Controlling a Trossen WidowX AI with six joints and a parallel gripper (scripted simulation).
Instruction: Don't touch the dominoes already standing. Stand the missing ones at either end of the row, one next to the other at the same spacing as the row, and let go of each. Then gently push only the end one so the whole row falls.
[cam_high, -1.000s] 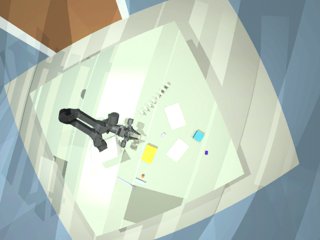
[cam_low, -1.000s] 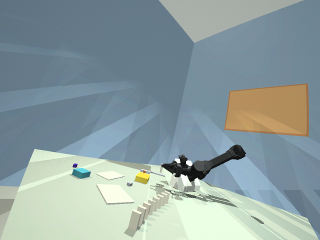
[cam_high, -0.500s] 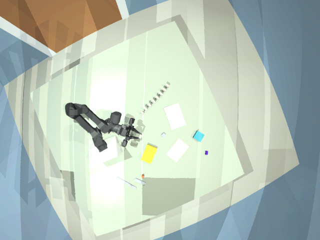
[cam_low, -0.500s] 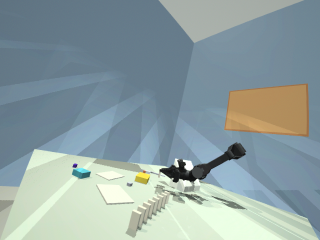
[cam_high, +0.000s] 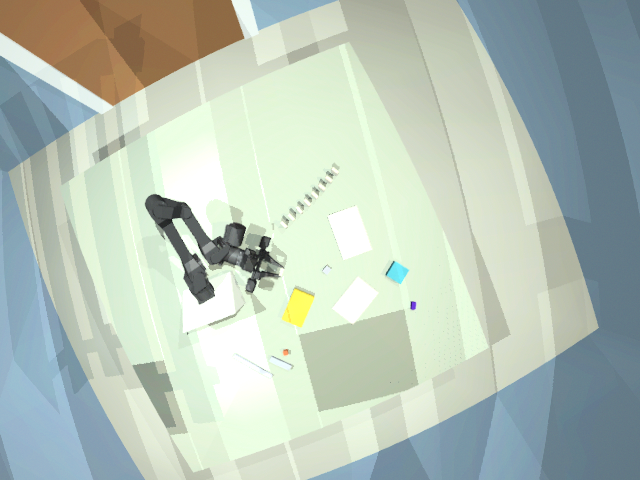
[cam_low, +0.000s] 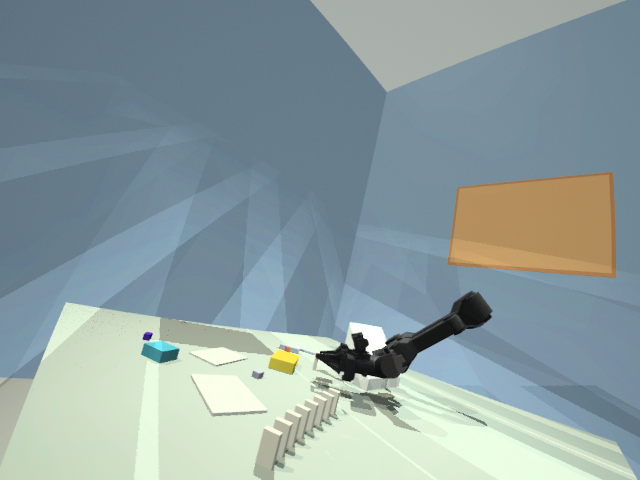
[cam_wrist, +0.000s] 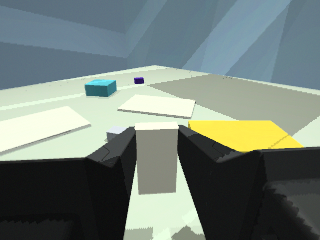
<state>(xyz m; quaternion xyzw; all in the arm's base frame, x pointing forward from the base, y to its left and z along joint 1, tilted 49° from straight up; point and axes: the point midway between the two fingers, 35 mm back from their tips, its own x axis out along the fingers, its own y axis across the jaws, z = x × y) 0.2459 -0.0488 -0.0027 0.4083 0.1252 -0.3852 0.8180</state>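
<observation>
Now: the yellow block 14 cm to the right of my gripper tip, 7 cm below it and 2 cm behind it. Round my gripper tip: orange cube (26 cm to the right, 14 cm behind, 7 cm below); then grey cube (13 cm ahead, 8 cm below, 7 cm to the right); then cyan block (34 cm ahead, 20 cm to the right, 7 cm below).
</observation>
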